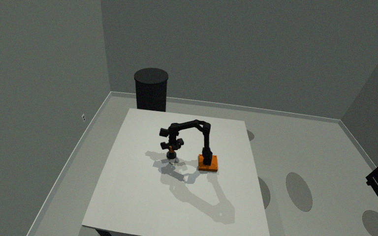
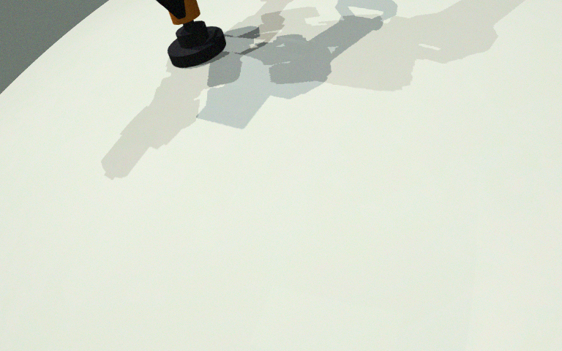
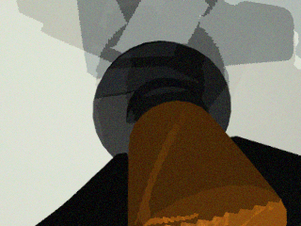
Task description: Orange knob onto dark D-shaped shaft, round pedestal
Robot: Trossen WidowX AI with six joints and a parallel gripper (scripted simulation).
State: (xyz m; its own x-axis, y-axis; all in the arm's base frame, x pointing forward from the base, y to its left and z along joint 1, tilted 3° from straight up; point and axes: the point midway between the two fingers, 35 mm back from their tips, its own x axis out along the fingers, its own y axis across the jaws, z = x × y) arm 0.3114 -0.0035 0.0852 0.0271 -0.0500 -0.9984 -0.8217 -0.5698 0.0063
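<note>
My gripper tip is 40 mm above the dark round pedestal. Also, from my gripper tip: orange knob 20 mm above.
</note>
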